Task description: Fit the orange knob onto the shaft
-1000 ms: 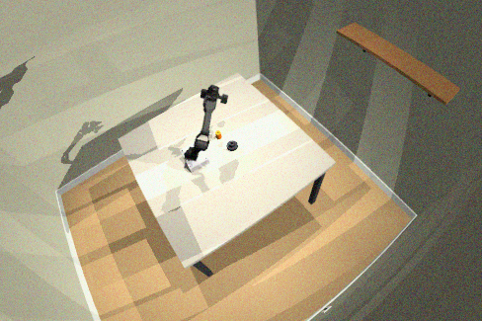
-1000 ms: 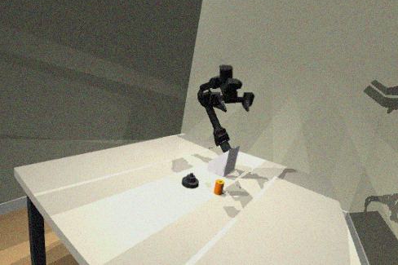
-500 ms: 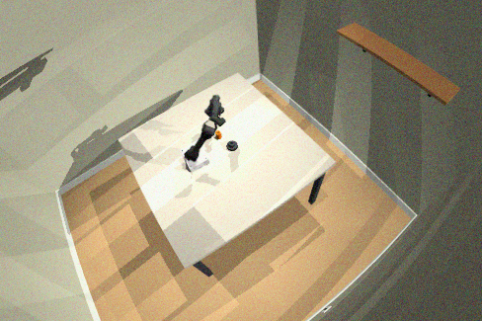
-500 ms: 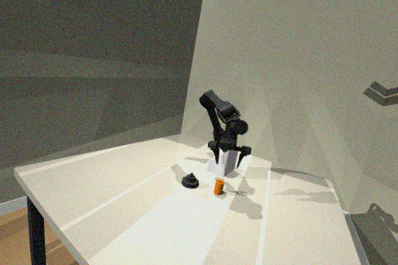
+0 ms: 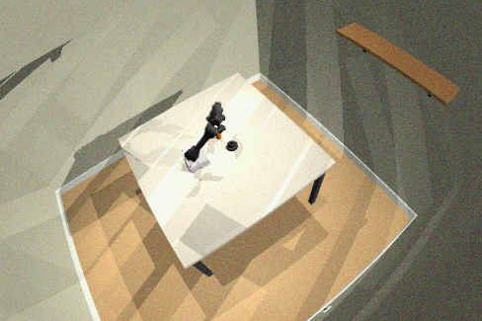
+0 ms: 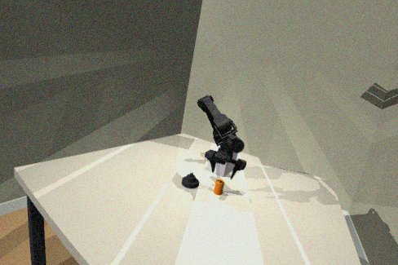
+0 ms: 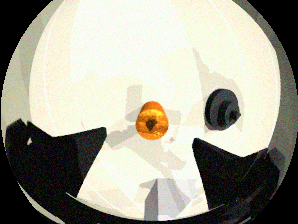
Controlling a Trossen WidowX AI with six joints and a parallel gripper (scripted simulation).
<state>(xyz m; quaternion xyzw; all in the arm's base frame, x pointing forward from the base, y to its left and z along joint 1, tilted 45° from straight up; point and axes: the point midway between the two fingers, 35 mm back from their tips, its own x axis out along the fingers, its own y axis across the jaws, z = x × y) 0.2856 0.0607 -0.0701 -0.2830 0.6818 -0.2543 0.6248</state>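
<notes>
Right now my gripper tip is 60 mm above the orange knob. From my gripper tip the other things lie so: dark round pedestal: 140 mm to the right, 60 mm below, 40 mm ahead.
</notes>
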